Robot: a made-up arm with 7 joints. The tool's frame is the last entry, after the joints.
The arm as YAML. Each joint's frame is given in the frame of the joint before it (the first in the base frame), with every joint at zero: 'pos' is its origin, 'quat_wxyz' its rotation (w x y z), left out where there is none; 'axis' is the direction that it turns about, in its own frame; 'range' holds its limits. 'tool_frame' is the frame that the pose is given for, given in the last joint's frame.
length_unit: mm
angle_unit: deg
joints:
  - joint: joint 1
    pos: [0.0, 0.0, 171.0]
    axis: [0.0, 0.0, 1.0]
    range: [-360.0, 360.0]
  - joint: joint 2
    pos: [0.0, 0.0, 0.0]
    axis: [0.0, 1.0, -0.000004]
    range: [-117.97, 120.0]
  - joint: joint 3
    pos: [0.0, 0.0, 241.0]
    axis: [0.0, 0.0, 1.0]
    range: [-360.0, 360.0]
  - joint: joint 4
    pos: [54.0, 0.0, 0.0]
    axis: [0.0, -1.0, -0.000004]
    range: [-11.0, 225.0]
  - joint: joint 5
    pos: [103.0, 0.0, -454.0]
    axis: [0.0, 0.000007, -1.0]
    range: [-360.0, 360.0]
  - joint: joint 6
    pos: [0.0, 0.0, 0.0]
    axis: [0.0, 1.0, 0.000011]
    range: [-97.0, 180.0]
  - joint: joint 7
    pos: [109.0, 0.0, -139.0]
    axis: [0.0, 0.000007, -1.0]
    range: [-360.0, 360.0]
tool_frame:
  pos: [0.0, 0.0, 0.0]
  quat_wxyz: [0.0, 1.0, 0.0, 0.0]
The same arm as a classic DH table. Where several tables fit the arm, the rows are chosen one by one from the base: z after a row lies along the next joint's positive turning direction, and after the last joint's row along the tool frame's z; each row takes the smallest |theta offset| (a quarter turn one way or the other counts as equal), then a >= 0, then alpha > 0; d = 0 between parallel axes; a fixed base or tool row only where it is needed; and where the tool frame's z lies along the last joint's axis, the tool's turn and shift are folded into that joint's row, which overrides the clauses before.
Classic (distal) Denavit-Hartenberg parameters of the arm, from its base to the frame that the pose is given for. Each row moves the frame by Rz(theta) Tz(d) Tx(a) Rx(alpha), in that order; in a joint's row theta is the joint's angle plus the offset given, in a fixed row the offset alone. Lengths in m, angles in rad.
joint 1: d 0.171  theta_offset 0  a 0  alpha -1.5708
joint 2: d 0  theta_offset 0  a 0  alpha 1.5708
joint 3: d 0.241  theta_offset 0  a 0.054  alpha 1.5708
joint 4: d 0  theta_offset 0  a 0.103  alpha 1.5708
joint 5: d 0.454  theta_offset 0  a 0  alpha 1.5708
joint 6: d 0  theta_offset 0  a 0.109  alpha -1.5708
joint 7: d 0.139  theta_offset 0  a 0  alpha 0
Joint limits (rad, base to tool): -6.2832..6.2832 -2.059..2.0944 -6.2832..6.2832 -0.192..3.927 -6.2832..6.2832 -1.693..3.1416 -6.2832..6.2832

